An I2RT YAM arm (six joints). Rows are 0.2 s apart.
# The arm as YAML. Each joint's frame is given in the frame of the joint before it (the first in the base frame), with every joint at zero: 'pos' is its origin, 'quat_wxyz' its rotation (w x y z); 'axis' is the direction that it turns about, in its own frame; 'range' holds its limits. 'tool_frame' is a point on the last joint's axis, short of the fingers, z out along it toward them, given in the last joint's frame.
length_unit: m
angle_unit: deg
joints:
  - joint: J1
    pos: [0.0, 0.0, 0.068]
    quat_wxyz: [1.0, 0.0, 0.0, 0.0]
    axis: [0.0, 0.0, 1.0]
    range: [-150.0, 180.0]
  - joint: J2
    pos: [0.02, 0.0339, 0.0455]
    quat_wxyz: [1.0, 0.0, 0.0, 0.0]
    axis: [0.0, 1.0, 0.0]
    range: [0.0, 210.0]
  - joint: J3
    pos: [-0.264, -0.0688, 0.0]
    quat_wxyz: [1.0, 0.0, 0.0, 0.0]
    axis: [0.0, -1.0, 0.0]
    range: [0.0, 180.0]
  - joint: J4
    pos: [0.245, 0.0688, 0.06]
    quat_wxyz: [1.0, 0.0, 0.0, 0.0]
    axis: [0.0, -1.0, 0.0]
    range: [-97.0, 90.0]
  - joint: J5
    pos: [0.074, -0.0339, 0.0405]
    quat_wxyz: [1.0, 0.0, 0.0, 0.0]
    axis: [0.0, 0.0, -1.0]
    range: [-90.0, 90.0]
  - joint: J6
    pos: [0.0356, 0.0, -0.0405]
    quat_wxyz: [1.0, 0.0, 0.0, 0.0]
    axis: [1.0, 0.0, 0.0]
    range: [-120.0, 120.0]
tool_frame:
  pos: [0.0, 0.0, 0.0]
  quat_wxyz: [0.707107, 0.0, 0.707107, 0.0]
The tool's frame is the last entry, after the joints.
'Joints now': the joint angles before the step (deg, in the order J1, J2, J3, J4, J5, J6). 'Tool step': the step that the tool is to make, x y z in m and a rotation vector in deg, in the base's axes. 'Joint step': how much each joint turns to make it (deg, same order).
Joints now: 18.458, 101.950, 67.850, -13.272, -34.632, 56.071
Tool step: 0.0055, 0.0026, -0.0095, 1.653, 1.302, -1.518
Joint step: 0.081, 1.850, -0.341, 3.233, -0.352, 3.070
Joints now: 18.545, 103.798, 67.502, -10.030, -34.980, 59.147
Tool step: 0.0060, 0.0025, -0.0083, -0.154, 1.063, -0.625
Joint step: 0.093, 2.100, 0.868, 0.630, 0.353, 0.797
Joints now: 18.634, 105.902, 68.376, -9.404, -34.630, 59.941
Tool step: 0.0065, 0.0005, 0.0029, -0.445, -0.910, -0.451
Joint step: -0.178, 0.874, 1.756, -0.358, 0.705, -0.350
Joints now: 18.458, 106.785, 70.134, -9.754, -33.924, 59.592
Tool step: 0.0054, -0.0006, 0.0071, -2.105, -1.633, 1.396
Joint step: -0.271, 0.537, 2.814, -3.336, 0.697, -3.521
